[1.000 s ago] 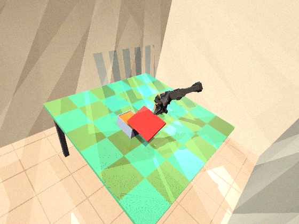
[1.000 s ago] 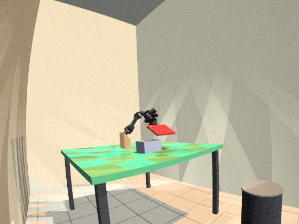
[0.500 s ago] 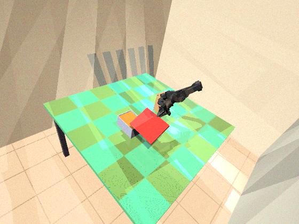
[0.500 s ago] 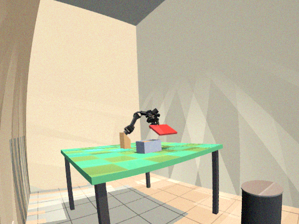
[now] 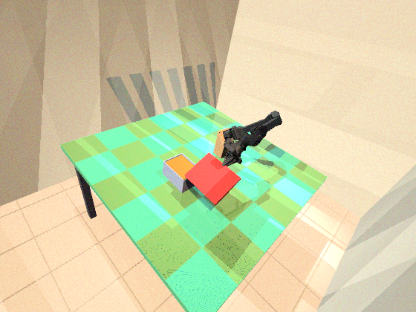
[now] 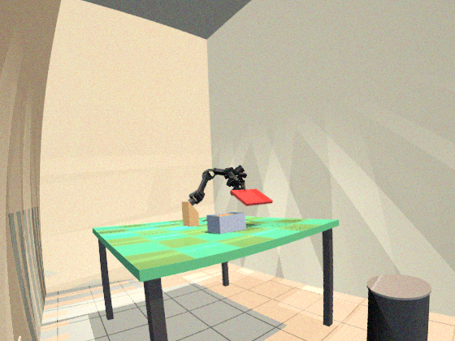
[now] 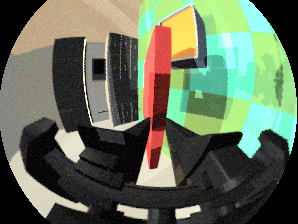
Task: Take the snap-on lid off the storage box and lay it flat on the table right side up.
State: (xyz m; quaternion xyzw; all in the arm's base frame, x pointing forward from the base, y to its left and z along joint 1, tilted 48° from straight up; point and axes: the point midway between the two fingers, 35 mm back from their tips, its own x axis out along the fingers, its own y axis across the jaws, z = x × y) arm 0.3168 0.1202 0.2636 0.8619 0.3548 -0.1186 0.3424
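The red lid is 7 cm ahead of my gripper tip and 4 cm below it. The rest, counted from my gripper tip: storage box: 22 cm to the right, 18 cm below, 8 cm ahead.
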